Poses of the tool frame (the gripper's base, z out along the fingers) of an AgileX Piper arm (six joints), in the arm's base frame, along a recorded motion.
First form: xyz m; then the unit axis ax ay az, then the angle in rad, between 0 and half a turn.
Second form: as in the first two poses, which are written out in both.
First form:
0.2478, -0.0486, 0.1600, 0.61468, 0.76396, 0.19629, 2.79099
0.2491, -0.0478, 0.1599, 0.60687, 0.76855, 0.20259, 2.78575
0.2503, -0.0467, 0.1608, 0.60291, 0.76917, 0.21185, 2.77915
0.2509, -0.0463, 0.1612, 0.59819, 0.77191, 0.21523, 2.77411
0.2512, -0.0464, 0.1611, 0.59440, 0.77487, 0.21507, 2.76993
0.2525, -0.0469, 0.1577, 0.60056, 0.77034, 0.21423, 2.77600
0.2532, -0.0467, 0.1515, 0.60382, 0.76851, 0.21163, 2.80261
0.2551, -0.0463, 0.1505, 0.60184, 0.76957, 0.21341, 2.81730
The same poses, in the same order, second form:
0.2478, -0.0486, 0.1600, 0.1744, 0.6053, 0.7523, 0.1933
0.2491, -0.0478, 0.1599, 0.1770, 0.5973, 0.7564, 0.1994
0.2503, -0.0467, 0.1608, 0.1802, 0.5930, 0.7566, 0.2084
0.2509, -0.0463, 0.1612, 0.1827, 0.5881, 0.7589, 0.2116
0.2512, -0.0464, 0.1611, 0.1848, 0.5842, 0.7615, 0.2114
0.2525, -0.0469, 0.1577, 0.1818, 0.5906, 0.7575, 0.2107
0.2532, -0.0467, 0.1515, 0.1687, 0.5952, 0.7575, 0.2086
0.2551, -0.0463, 0.1505, 0.1614, 0.5939, 0.7595, 0.2106

